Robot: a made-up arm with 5 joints. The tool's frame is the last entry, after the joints.
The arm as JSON. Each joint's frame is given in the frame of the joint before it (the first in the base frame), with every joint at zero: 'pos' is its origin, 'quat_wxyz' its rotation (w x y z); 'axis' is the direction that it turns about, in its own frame. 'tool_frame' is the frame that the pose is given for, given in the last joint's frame.
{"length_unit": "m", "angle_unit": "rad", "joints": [
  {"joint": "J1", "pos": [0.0, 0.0, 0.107], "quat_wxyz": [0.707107, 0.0, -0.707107, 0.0], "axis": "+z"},
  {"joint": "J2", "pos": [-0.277, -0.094, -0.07], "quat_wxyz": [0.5, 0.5, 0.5, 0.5], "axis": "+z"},
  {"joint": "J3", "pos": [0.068, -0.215, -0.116], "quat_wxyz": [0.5, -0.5, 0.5, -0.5], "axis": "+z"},
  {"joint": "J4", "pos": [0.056, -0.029, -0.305], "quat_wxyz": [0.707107, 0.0, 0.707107, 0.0], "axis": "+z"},
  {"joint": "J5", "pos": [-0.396, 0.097, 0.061], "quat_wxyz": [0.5, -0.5, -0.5, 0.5], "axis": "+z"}
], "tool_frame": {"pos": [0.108, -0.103, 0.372], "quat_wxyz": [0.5, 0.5, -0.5, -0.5]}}
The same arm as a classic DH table. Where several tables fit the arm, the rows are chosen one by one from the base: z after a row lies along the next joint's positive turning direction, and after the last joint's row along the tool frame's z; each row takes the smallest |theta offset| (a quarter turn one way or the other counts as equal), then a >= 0, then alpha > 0; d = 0 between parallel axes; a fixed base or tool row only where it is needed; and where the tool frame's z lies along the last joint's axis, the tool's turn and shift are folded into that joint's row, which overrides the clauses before.
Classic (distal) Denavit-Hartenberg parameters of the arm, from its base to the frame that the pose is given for. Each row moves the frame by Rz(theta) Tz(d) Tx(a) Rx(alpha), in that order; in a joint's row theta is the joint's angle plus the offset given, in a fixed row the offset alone. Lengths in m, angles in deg.
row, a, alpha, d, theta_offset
base (fixed), 0, 90, 0.107, -90
J1, 0.094, -90, -0.07, 0
J2, 0.215, -90, -0.393, 90
J3, 0.029, -90, -0.237, -90
J4, -0.097, 90, 0.117, 0
J5, 0.103, 90, 0.768, 90
tool (fixed), 0, 0, -0.108, 0

